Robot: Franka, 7 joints.
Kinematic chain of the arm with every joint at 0, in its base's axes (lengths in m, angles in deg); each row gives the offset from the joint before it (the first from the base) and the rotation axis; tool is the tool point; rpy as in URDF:
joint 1: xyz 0 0 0.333 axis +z
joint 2: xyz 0 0 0 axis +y
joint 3: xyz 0 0 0.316 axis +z
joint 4: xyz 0.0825 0 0 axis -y
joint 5: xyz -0.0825 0 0.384 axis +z
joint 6: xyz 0 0 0 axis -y
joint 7: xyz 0.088 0 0 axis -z
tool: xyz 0 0 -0.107 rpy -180 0 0
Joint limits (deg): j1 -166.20..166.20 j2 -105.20..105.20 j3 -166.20..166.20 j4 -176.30..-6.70 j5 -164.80..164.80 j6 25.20..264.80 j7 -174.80..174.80
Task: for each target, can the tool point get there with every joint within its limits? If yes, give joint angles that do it. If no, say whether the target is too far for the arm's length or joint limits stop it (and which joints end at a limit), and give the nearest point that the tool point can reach.
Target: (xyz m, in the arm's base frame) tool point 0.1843 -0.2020 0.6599
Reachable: yes | joints 33.00 -87.14 -25.60 -142.64 105.81 190.00 115.13
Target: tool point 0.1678 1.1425 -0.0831
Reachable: no: too far | nearest point 0.1173 0.7985 0.0422 | short by 0.370 m
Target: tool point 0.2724 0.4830 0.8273
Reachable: yes | joints -51.84 -31.66 93.09 -71.67 96.06 191.47 114.76
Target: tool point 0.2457 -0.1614 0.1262
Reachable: yes | joints 67.82 -55.12 -109.07 -149.52 121.11 195.25 33.81
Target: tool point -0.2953 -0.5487 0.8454
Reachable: yes | joints -101.76 39.78 -22.56 -25.71 -100.46 84.22 75.99
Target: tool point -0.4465 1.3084 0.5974
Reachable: no: too far | nearest point -0.2721 0.7975 0.4942 | short by 0.550 m
